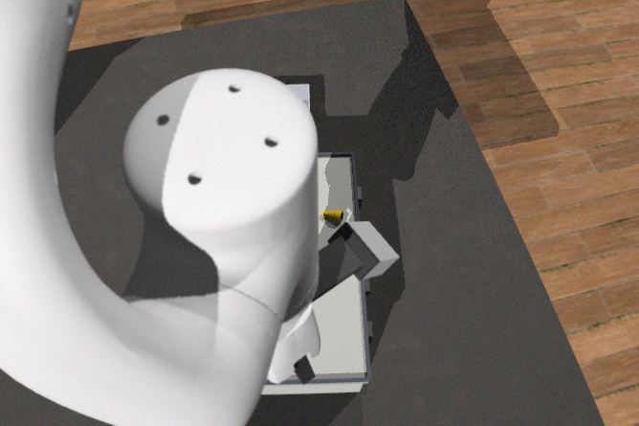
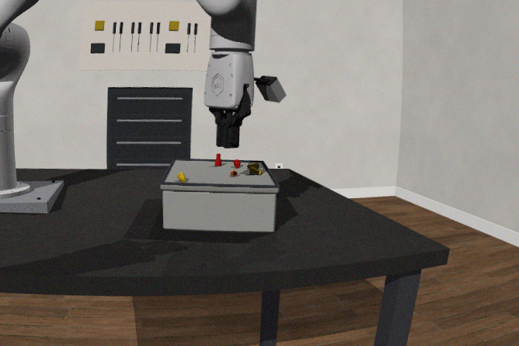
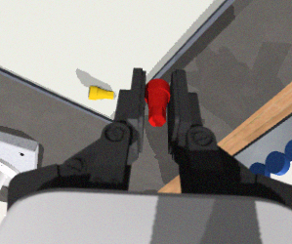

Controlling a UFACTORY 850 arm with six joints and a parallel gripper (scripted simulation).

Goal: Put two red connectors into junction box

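Now: hand 390 mm to the right of the steel junction box, 180 mm above it and 90 mm short of it. Round my hand: tool case (120 mm to the left, 110 mm below, 20 mm ahead); then orange connector (80 mm to the left, 80 mm below, 40 mm ahead).
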